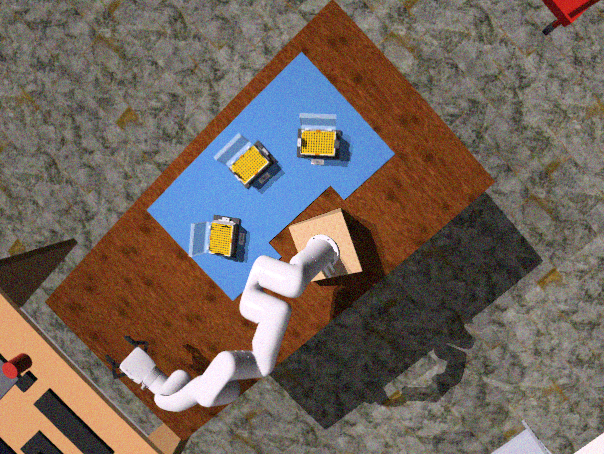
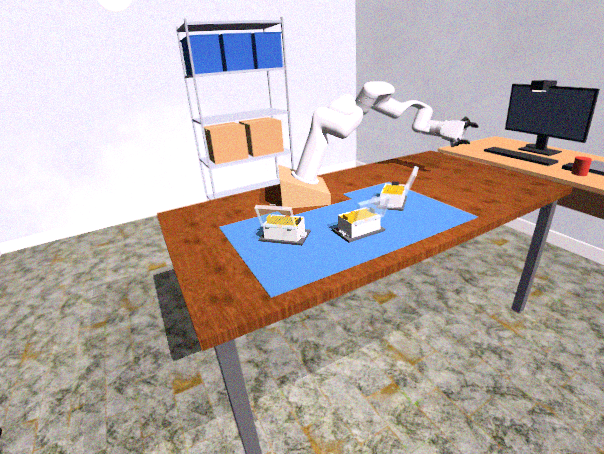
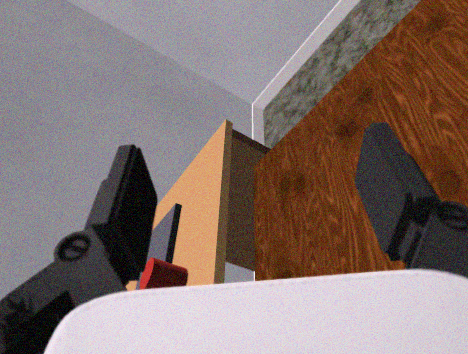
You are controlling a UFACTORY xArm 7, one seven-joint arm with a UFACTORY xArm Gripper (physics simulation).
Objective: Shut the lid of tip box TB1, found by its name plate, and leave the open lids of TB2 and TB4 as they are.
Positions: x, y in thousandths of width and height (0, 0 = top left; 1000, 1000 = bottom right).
Scene:
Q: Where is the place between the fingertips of my gripper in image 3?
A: At 542, 459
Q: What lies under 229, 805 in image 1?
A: My gripper.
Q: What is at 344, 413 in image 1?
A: A blue mat.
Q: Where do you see a clear lid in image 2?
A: At 622, 459

